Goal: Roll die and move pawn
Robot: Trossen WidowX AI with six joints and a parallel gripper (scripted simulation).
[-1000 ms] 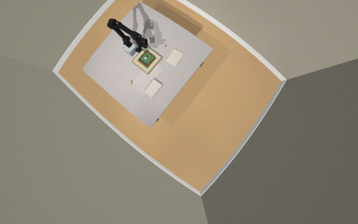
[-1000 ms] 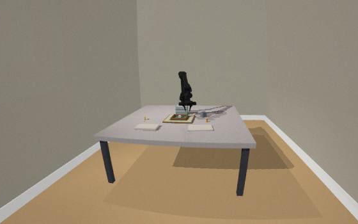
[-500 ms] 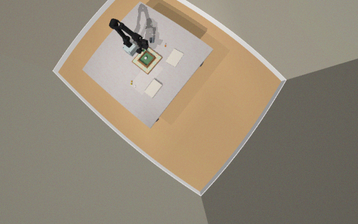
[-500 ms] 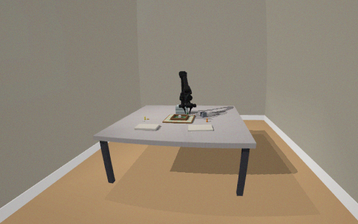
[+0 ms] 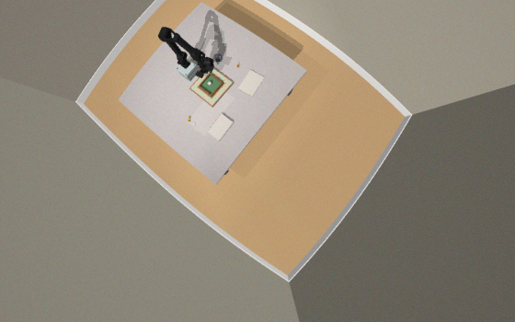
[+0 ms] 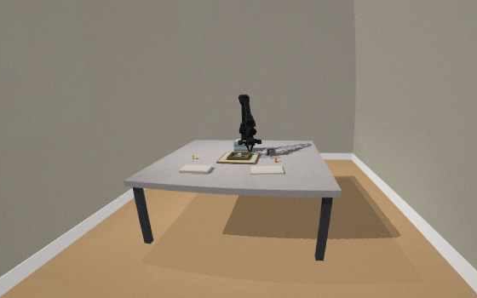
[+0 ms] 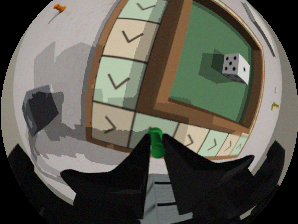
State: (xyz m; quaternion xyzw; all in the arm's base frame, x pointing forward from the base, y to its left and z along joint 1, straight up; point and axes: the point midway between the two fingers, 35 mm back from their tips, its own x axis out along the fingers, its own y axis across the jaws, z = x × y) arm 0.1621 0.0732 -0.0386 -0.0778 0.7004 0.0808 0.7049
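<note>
My gripper tip is now 100 mm short of the white die and 70 mm to the left of it. From my gripper tip the other things lie so: grey block 170 mm to the left, 10 mm behind; green dice tray 110 mm ahead, 70 mm to the right, 20 mm below; green pawn 10 mm above.
</note>
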